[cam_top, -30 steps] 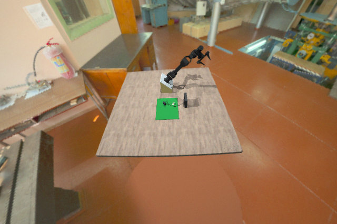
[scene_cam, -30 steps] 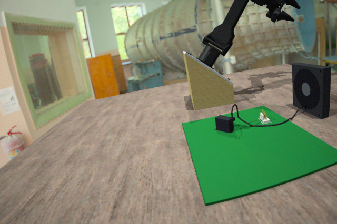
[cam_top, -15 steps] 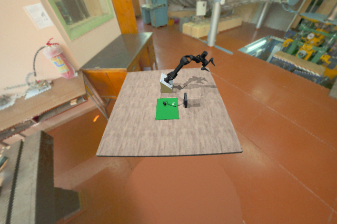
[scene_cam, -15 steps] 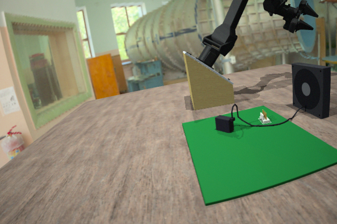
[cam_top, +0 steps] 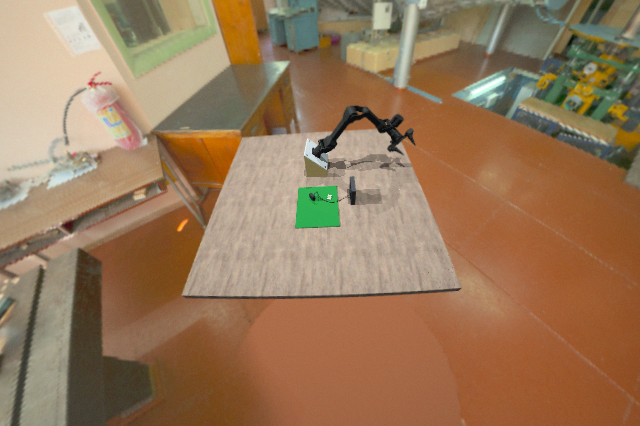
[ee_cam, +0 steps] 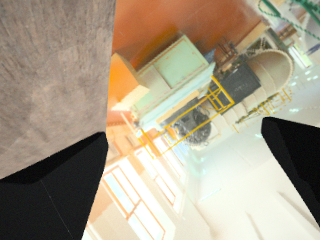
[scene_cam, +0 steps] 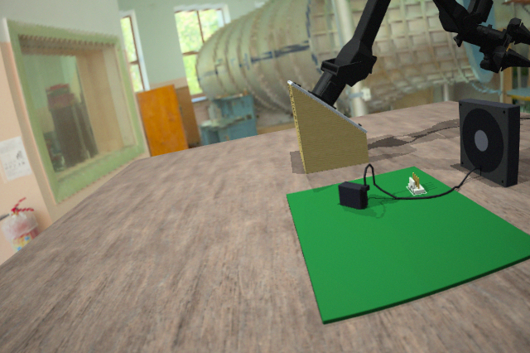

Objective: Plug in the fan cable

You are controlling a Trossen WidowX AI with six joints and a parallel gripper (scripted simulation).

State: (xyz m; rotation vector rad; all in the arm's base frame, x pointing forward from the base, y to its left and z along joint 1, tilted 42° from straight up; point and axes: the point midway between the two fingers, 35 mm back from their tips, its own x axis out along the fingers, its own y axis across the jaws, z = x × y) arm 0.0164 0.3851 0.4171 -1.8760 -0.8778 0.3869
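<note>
My gripper tip is 600 mm to the left of the fan plug, 240 mm short of it and 150 mm above it. The rest, counted from my gripper tip: green board 570 mm to the right, 290 mm ahead, 180 mm below; black fan 370 mm to the right, 230 mm ahead, 110 mm below; fan header 500 mm to the right, 230 mm ahead, 170 mm below.
</note>
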